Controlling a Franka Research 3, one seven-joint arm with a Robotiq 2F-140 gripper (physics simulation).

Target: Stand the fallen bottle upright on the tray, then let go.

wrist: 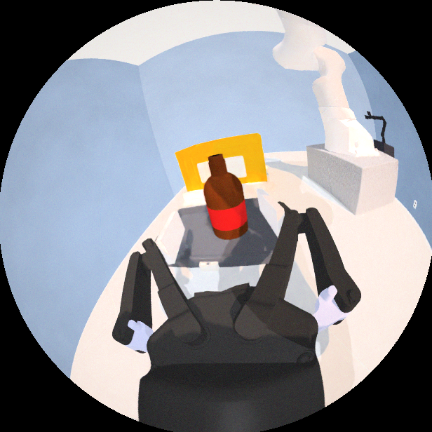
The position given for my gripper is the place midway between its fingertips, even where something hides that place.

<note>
I see my gripper (218, 209) and a brown bottle (223, 192).
</note>
